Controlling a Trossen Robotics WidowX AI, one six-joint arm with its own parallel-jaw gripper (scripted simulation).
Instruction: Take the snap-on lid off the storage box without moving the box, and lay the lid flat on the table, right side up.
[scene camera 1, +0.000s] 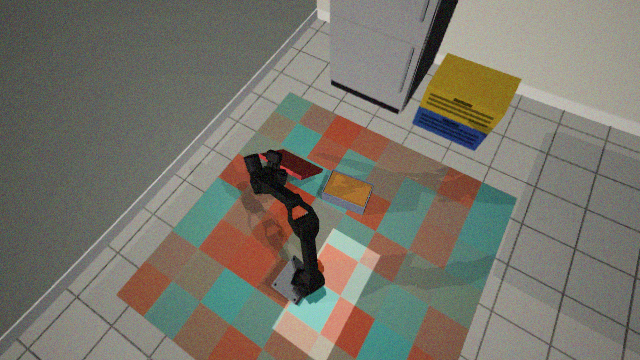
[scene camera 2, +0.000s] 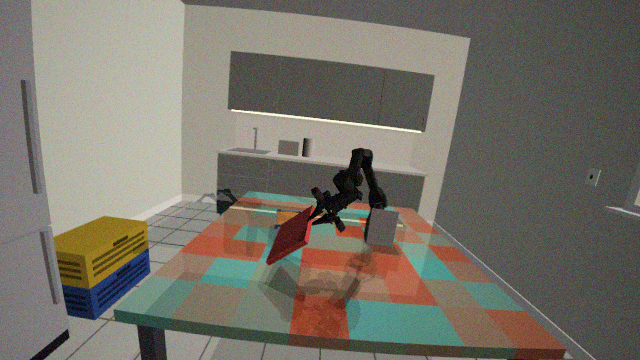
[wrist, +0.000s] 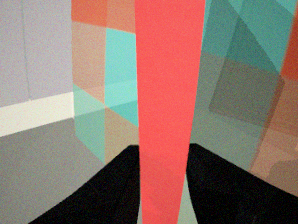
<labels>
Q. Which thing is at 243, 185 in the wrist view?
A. My gripper.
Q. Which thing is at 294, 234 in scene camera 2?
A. A lid.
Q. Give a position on a lid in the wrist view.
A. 168, 47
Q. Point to a lid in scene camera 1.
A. At 294, 165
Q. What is my gripper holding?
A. A lid.
</labels>
